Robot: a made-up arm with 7 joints.
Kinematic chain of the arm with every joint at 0, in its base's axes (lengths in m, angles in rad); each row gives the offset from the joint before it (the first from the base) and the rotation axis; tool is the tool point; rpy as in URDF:
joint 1: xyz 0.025 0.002 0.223 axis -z
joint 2: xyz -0.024 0 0.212 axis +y
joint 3: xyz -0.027 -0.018 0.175 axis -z
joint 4: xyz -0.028 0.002 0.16 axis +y
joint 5: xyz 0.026 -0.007 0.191 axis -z
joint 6: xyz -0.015 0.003 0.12 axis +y
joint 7: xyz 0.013 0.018 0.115 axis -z
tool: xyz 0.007 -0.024 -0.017 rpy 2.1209 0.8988 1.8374
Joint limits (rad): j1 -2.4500..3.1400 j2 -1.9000..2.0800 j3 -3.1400..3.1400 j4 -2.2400..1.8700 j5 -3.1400..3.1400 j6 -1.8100..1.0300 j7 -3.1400..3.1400
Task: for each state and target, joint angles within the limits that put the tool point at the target. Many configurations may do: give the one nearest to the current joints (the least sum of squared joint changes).
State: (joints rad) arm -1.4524 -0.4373 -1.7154 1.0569 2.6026 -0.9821 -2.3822
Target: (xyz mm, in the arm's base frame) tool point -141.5 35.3 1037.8
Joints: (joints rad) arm -1.4032 -0.3122 -0.7565 0.6716 2.9042 -0.9679 -2.4224
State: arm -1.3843 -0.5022 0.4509 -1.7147 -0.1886 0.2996 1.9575
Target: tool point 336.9 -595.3 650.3
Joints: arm -2.0652 -0.6340 0.0219 -1.0691 -0.1371 0.3651 1.9261
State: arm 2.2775 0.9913 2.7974 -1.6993 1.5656 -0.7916 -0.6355
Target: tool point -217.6 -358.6 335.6
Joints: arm 2.3155 0.7877 2.8006 -1.8530 1.5363 -0.8294 -0.6166
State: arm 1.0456 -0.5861 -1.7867 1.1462 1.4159 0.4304 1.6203
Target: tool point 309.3 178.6 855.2
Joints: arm 1.1818 -0.2839 -1.3482 1.2637 1.4334 0.6118 1.6066
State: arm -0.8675 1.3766 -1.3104 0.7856 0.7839 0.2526 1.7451
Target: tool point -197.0 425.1 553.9
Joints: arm -1.1958 1.2099 -1.4708 1.4093 0.7883 0.3450 1.7751
